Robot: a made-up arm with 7 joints. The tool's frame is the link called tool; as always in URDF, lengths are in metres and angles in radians. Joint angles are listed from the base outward.
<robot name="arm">
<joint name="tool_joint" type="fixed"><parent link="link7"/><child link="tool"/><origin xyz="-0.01 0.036 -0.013"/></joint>
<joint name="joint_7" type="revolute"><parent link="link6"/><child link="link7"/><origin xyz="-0.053 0.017 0"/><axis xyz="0.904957 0.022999 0.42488"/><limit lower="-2.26" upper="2.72"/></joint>
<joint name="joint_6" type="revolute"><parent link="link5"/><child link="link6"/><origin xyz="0.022 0.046 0.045"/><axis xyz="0 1 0"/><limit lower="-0.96" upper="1.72"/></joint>
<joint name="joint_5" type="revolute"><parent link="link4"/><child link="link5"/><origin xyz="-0.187 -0.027 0.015"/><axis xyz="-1 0 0"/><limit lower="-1.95" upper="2.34"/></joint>
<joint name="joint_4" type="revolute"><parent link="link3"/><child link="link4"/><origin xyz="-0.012 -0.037 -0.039"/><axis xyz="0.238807 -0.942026 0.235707"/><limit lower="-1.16" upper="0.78"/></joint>
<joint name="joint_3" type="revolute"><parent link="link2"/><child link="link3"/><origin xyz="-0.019 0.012 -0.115"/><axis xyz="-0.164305 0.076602 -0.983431"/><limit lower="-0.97" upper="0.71"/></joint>
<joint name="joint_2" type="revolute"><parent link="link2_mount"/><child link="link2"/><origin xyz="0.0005 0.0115 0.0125"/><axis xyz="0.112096 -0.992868 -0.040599"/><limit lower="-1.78" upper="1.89"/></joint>
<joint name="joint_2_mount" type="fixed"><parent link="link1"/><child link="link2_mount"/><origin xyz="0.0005 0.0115 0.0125"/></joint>
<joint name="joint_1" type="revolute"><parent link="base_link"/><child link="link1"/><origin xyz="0.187 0 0.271"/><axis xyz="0.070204 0.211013 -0.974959"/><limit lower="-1.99" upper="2.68"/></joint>
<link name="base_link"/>
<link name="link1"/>
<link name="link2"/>
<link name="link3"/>
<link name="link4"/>
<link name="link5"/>
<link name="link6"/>
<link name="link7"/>
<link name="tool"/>
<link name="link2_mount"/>
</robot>
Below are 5 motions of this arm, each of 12 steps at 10 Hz.
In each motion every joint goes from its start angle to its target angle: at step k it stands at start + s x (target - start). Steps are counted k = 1, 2, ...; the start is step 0. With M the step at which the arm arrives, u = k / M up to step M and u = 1 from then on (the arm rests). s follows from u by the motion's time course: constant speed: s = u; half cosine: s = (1 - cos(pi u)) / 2; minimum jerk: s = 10 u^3 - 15 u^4 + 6 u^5.
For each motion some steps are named. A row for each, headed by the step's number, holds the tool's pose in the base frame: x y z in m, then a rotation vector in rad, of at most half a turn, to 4 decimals.
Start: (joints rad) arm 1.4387 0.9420 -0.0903 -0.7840 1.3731 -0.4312 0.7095
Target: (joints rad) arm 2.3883 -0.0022 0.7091 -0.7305 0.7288 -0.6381 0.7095
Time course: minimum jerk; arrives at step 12
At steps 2, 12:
2: 0.2131 0.1665 0.0965 -0.5511 0.7132 -0.8784
12: 0.4351 -0.0405 0.2078 0.6471 0.8736 -2.4151

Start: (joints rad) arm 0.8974 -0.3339 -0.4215 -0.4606 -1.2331 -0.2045 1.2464
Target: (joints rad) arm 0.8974 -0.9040 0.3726 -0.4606 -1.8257 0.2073 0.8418
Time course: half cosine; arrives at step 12
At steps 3, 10, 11, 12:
3: 0.0495 0.0418 0.4461 2.1867 -0.7215 -1.0031
10: 0.1487 0.0558 0.5270 1.8697 -0.8232 -1.9390
11: 0.1566 0.0574 0.5305 1.8380 -0.8315 -1.9788
12: 0.1593 0.0579 0.5317 1.8270 -0.8343 -1.9918

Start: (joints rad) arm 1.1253 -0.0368 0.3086 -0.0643 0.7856 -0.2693 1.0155
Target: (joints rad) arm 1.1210 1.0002 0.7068 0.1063 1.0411 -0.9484 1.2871
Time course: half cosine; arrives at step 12
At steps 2, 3, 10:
2: 0.1845 0.3071 0.1803 0.1621 0.2240 -0.8310
3: 0.1922 0.2990 0.1519 0.0842 0.1391 -0.8089
10: 0.3248 0.1036 -0.0192 -0.7194 -0.4561 -0.5848

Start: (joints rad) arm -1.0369 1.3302 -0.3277 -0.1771 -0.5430 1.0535 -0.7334
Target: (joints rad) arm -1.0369 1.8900 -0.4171 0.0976 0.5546 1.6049 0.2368
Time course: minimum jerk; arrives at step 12
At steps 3, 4, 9, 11, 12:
3: 0.2274 -0.0232 0.0773 -0.4217 -0.7416 1.1524
4: 0.2286 -0.0017 0.0743 -0.4061 -0.7367 1.1048
9: 0.2422 0.1681 0.1219 0.1230 -0.6495 0.7764
11: 0.2444 0.1916 0.1417 0.2575 -0.6409 0.7424
12: 0.2445 0.1927 0.1429 0.2648 -0.6405 0.7408

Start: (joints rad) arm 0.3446 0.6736 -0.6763 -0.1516 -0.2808 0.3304 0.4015
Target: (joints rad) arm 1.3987 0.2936 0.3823 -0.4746 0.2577 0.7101 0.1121
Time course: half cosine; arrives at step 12
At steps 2, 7, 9, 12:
2: 0.0087 0.0113 0.1489 0.3970 -0.0231 0.3542
7: 0.1662 0.2201 0.2411 0.4574 0.5623 -1.0480
9: 0.2789 0.2078 0.2603 0.6036 0.8972 -1.5257
12: 0.3423 0.1692 0.2621 0.7604 1.1352 -1.7957

